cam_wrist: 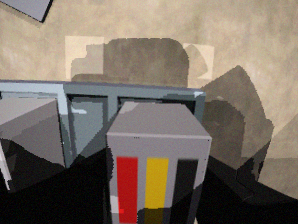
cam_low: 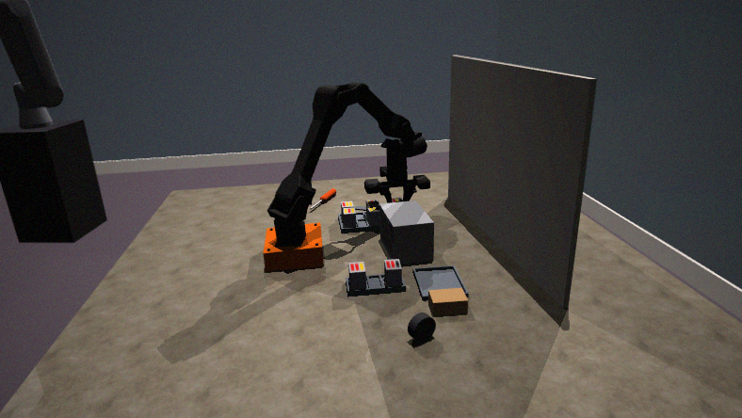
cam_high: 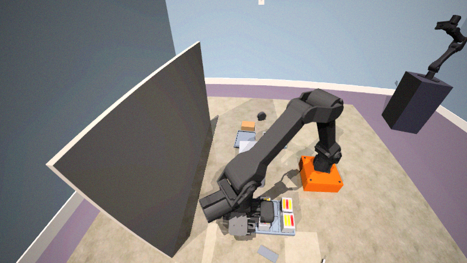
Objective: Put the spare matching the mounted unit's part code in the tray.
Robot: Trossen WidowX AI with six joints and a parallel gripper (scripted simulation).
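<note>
Now: gripper tip 40 cm to the left of the grey-blue tray, 10 cm short of it and 1 cm above it. The rest, counted from my gripper tip: plain grey box (21 cm to the right, 3 cm above, 2 cm ahead); rack (7 cm behind, 4 cm to the right, 1 cm below); grey spare (2 cm above).
</note>
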